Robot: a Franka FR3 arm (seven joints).
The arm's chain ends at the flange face. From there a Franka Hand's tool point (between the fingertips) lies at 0.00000 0.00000 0.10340 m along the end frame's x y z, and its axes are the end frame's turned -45 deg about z.
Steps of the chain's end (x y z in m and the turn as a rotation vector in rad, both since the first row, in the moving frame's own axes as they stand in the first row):
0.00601 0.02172 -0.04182 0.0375 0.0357 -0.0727
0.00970 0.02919 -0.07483 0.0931 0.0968 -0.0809
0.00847 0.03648 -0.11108 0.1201 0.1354 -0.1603
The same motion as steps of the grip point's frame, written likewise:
-0.00577 0.01928 -0.04196 0.0013 0.0518 -0.0727
0.00006 0.02721 -0.07576 -0.0026 0.1343 -0.0809
-0.00122 0.03140 -0.11277 -0.0108 0.1807 -0.1603

